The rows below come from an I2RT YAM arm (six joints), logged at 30 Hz.
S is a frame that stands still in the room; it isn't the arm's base.
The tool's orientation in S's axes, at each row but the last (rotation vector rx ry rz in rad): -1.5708 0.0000 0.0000; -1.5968 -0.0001 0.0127; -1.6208 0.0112 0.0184; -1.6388 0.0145 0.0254; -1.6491 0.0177 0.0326; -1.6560 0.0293 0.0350; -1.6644 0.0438 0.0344; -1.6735 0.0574 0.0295; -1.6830 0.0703 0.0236; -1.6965 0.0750 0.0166; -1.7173 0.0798 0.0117; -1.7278 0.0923 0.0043; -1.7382 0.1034 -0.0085
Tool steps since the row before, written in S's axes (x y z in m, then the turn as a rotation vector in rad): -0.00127 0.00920 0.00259 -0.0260 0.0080 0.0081; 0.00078 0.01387 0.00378 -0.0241 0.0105 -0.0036; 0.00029 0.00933 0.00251 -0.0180 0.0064 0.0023; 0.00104 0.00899 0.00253 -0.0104 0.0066 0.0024; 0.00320 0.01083 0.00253 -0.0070 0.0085 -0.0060; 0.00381 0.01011 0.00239 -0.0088 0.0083 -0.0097; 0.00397 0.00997 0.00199 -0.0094 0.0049 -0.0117; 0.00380 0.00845 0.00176 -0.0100 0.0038 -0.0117; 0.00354 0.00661 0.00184 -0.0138 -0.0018 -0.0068; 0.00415 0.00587 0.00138 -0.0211 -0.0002 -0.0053; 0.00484 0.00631 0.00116 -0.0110 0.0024 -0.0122; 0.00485 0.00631 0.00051 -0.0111 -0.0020 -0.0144; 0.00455 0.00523 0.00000 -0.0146 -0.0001 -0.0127
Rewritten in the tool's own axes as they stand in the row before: -0.00127 -0.00259 0.00920 -0.0260 -0.0081 0.0080; 0.00086 -0.00415 0.01376 -0.0240 0.0035 0.0108; 0.00028 -0.00298 0.00919 -0.0180 -0.0023 0.0064; 0.00103 -0.00316 0.00879 -0.0104 -0.0026 0.0065; 0.00321 -0.00347 0.01056 -0.0067 0.0055 0.0090; 0.00373 -0.00340 0.00985 -0.0084 0.0093 0.0091; 0.00379 -0.00311 0.00975 -0.0089 0.0116 0.0059; 0.00353 -0.00282 0.00828 -0.0094 0.0118 0.0048; 0.00321 -0.00278 0.00645 -0.0133 0.0078 -0.0014; 0.00383 -0.00235 0.00578 -0.0208 0.0065 -0.0002; 0.00447 -0.00235 0.00625 -0.0104 0.0124 0.0038; 0.00443 -0.00180 0.00638 -0.0101 0.0152 -0.0002; 0.00414 -0.00116 0.00544 -0.0139 0.0135 0.0011
